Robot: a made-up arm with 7 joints.
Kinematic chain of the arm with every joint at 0, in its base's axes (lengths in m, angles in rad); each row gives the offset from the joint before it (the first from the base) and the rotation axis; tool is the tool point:
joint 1: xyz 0 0 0 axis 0 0.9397 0.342
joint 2: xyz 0 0 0 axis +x
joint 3: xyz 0 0 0 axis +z
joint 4: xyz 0.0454 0 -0.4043 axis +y
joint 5: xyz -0.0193 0 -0.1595 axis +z
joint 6: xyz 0 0 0 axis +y
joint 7: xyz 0 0 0 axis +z
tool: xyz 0 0 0
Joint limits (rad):
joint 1: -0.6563..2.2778
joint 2: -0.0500..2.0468
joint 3: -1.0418..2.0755
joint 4: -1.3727..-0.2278
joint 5: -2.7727..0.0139
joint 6: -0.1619..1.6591
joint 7: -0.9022..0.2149
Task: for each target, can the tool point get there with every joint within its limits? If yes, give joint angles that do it. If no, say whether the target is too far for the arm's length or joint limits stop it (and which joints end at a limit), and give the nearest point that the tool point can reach.
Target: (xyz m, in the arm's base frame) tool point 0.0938 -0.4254 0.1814
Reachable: no: joint limits stop it (at a limit: joint 1, joint 2, joint 3, joint 4) | nearest point -0.3329 -0.3663 0.0295 | short by 0.457 m
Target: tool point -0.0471 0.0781 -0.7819
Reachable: no: too far | nearest point -0.0340 0.0563 -0.5637 | short by 0.220 m
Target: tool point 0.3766 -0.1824 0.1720
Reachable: no: joint limits stop it (at a limit: joint 1, joint 2, joint 4) | nearest point 0.4008 -0.1293 -0.2617 | short by 0.438 m
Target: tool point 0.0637 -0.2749 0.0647
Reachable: no: joint limits stop it (at a limit: joint 1, joint 2, joint 3, joint 4) | nearest point -0.3329 -0.3663 0.0295 | short by 0.409 m
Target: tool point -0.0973 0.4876 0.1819
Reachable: yes | joints 1.9108 1.4109 1.4066 -1.0547 -1.4457 0.3967 -0.7437
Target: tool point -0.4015 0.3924 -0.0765
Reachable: yes | joints 1.2321 0.9022 0.7482 -0.3581 -0.5961 1.0294 -0.4728
